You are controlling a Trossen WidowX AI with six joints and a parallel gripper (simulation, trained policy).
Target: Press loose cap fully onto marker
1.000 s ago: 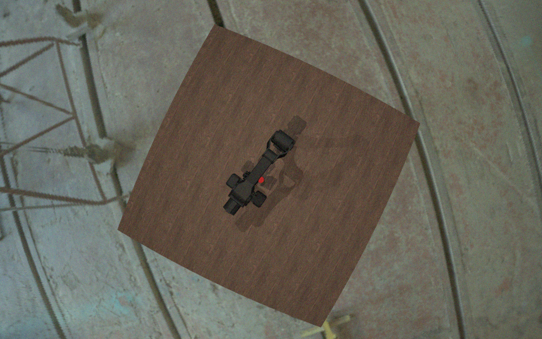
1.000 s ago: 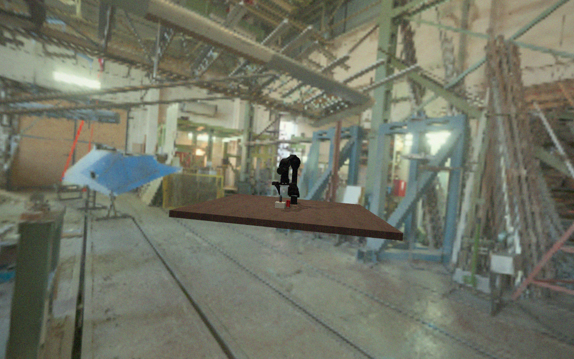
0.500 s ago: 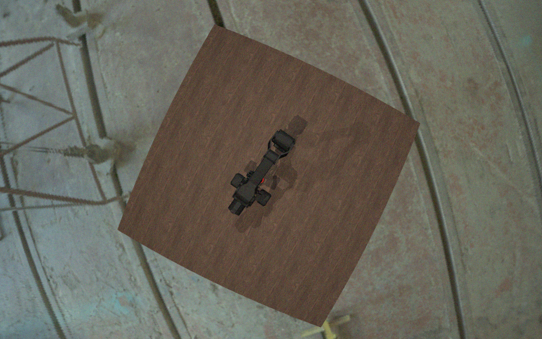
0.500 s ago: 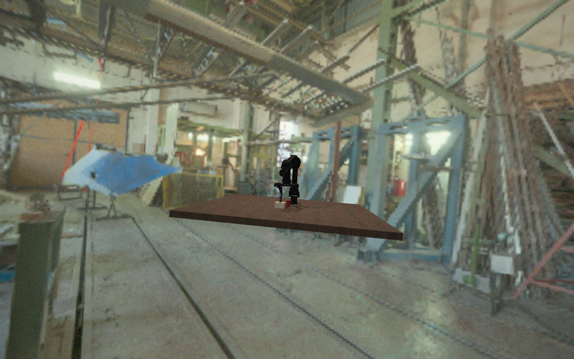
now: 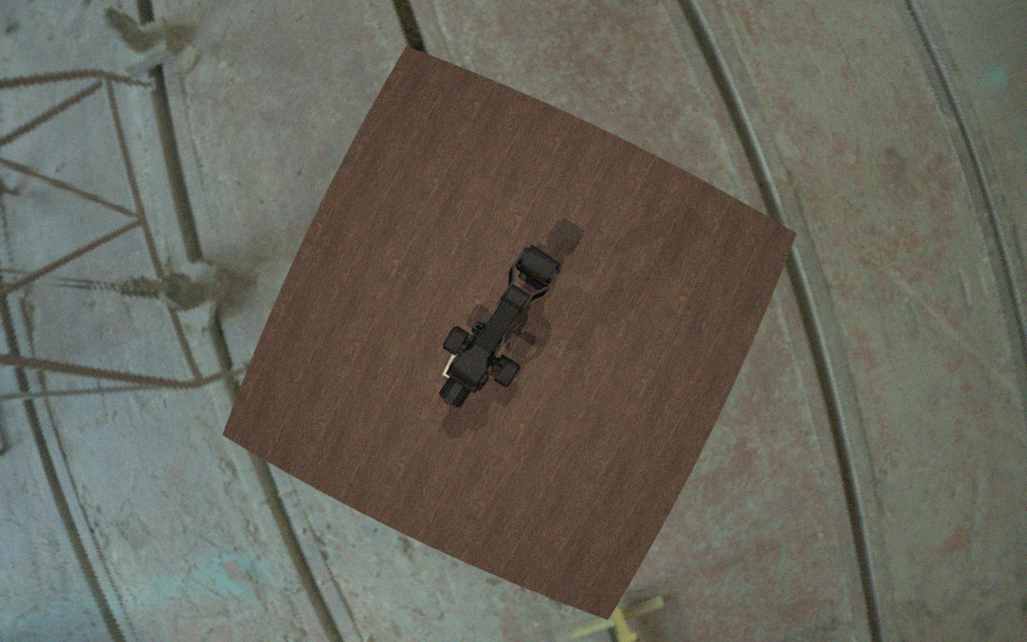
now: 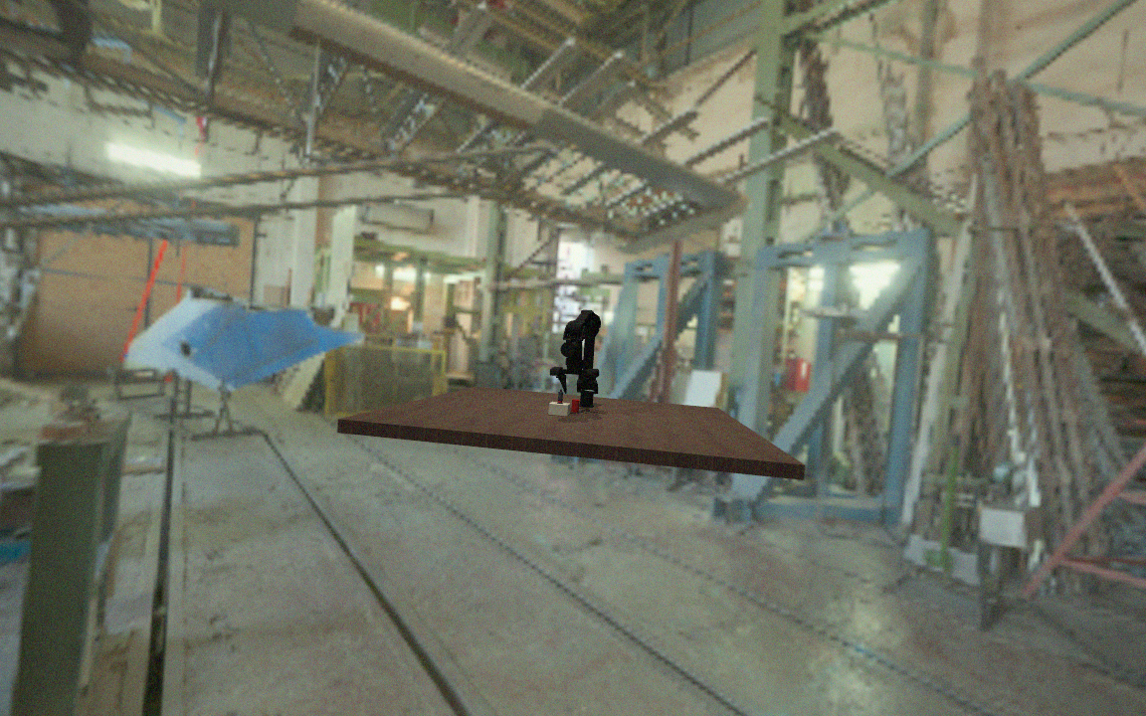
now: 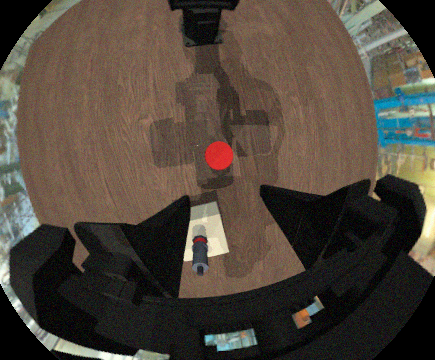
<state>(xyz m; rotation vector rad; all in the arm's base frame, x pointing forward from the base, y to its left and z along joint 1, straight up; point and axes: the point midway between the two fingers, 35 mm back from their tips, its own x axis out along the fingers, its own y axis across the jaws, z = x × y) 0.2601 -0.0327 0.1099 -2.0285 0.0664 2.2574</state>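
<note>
The red cap lies 3 cm behind my gripper tip, 1 cm to the left of it and 5 cm below it. The rest, counted from my gripper tip: holder block 7 cm ahead, 4 cm to the right, 6 cm below.
</note>
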